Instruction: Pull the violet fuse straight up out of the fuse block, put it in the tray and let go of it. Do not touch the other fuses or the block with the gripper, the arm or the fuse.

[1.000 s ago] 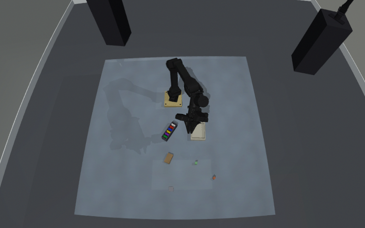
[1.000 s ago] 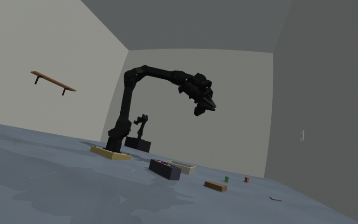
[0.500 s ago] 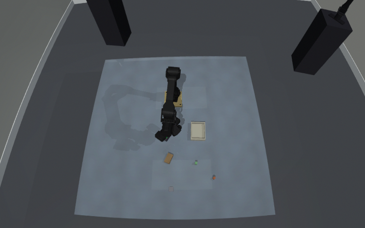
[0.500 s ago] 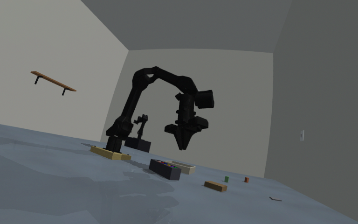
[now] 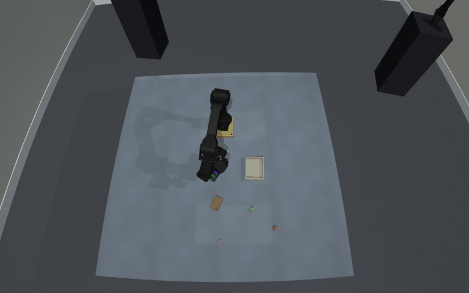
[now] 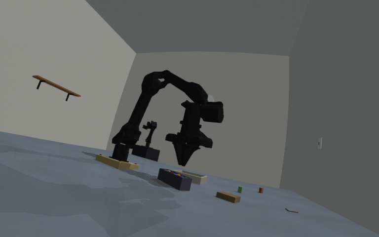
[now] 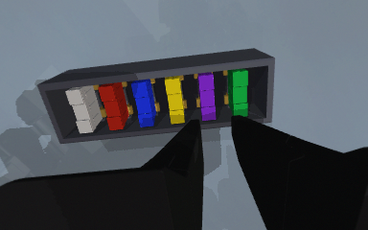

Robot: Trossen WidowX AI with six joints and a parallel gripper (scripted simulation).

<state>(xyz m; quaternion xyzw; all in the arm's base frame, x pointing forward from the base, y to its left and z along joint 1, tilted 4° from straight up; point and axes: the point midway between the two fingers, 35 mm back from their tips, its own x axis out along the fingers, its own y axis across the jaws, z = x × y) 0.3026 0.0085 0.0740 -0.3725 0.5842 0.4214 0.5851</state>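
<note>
Now: the violet fuse 50 mm below my gripper tip. Also, from my gripper tip: yellow fuse: 50 mm below, 20 mm behind, 10 mm to the left; blue fuse: 50 mm below, 40 mm behind, 20 mm to the left; green fuse: 50 mm below, 20 mm ahead, 10 mm to the right.
</note>
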